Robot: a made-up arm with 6 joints. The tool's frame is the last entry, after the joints. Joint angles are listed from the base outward. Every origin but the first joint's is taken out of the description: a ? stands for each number. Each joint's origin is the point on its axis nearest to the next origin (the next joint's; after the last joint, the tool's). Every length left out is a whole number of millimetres.
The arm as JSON. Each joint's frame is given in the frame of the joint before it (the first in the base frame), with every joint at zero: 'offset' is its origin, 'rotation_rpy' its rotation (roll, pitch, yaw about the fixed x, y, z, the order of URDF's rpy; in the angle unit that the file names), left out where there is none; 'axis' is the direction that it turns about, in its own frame. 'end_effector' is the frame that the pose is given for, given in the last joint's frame.
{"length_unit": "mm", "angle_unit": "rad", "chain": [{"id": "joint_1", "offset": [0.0, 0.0, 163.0], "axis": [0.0, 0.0, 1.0]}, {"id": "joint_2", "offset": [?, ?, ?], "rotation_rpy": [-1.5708, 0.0, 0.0], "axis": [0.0, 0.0, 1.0]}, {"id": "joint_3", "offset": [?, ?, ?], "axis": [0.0, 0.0, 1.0]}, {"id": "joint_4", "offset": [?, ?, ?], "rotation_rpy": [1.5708, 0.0, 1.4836], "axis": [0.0, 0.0, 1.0]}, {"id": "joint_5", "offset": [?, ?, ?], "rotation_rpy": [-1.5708, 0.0, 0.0], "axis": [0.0, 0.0, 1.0]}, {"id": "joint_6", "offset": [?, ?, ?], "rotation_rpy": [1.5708, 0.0, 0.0], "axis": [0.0, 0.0, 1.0]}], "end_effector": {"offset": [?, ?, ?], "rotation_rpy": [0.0, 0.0, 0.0]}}
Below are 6 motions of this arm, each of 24 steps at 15 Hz.
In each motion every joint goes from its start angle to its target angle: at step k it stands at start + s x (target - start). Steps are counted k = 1, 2, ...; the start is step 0. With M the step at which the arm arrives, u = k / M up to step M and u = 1 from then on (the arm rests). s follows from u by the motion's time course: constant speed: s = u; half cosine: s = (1 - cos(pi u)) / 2; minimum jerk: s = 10 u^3 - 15 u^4 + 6 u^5.
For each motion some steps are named. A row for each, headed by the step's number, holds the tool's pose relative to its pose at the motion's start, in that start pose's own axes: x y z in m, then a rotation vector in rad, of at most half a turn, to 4 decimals.
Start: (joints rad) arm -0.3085 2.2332 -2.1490 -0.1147 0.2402 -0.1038
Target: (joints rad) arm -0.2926 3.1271 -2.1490 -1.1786 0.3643 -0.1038
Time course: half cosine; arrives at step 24
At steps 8, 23, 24:
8: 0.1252 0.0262 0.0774 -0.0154 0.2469 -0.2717
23: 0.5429 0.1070 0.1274 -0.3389 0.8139 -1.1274
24: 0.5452 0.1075 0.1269 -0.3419 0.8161 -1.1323

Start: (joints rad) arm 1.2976 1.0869 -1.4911 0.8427 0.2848 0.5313
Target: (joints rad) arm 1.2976 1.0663 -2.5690 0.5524 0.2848 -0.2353
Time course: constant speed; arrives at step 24
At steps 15, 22, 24:
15: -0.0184 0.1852 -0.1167 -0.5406 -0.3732 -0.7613
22: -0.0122 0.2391 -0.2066 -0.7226 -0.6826 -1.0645
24: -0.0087 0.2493 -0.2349 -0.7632 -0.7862 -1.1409

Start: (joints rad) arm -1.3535 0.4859 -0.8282 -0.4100 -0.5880 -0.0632
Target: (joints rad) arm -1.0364 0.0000 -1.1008 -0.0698 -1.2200 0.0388
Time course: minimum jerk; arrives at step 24
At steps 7, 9, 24:
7: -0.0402 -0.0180 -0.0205 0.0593 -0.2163 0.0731
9: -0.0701 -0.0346 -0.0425 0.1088 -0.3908 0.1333
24: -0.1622 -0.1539 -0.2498 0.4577 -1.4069 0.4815

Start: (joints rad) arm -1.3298 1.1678 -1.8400 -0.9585 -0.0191 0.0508
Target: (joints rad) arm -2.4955 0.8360 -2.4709 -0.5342 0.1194 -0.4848
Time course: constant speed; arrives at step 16
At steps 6, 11, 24:
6: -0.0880 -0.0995 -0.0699 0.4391 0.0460 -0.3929
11: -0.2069 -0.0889 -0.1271 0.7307 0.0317 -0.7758
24: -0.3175 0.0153 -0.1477 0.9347 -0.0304 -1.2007

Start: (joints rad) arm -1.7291 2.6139 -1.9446 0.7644 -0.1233 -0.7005
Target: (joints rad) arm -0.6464 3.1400 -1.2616 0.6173 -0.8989 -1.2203
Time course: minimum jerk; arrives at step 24
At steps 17, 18, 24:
17: 0.4702 0.2988 -0.1879 -0.4470 0.1280 -1.3830
18: 0.4923 0.2968 -0.2064 -0.4776 0.1077 -1.4722
24: 0.5351 0.2864 -0.2446 -0.5436 0.0534 -1.6621

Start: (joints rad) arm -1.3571 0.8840 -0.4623 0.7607 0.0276 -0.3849
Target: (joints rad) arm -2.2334 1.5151 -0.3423 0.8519 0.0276 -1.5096
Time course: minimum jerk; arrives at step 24
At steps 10, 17, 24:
10: 0.0074 -0.0543 0.0483 0.3138 0.1977 -0.2073
17: 0.0392 -0.1599 0.0675 0.5482 0.6283 -0.3430
24: 0.0552 -0.1910 0.0612 0.5567 0.7657 -0.3445

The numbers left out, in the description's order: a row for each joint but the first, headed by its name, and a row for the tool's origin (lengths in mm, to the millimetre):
joint_2: 0.0 0.0 0.0
joint_3: -388.0 -53.0 0.0
joint_4: 246.0 -43.0 0.0
joint_5: 0.0 0.0 0.0
joint_6: 0.0 -81.0 0.0
tool: 0.0 0.0 0.0

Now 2 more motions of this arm.
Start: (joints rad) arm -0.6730 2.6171 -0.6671 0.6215 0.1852 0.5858
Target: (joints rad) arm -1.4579 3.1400 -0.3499 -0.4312 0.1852 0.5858
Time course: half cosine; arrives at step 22
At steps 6, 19, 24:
6: -0.0266 -0.0371 0.0267 0.1167 0.1016 -0.0479
19: -0.0244 -0.1952 0.1080 0.1775 0.8516 -0.4115
24: -0.0200 -0.2019 0.1101 0.1518 0.8986 -0.4379

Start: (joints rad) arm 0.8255 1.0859 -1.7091 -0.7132 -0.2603 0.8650
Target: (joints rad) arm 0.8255 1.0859 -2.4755 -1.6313 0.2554 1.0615
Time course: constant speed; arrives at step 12
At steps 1, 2, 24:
1: -0.0174 0.0015 0.0012 0.0127 -0.0210 -0.0682
2: -0.0353 0.0027 0.0014 0.0321 -0.0457 -0.1360
24: -0.2238 0.0150 -0.0691 0.5320 -0.5031 -0.6828

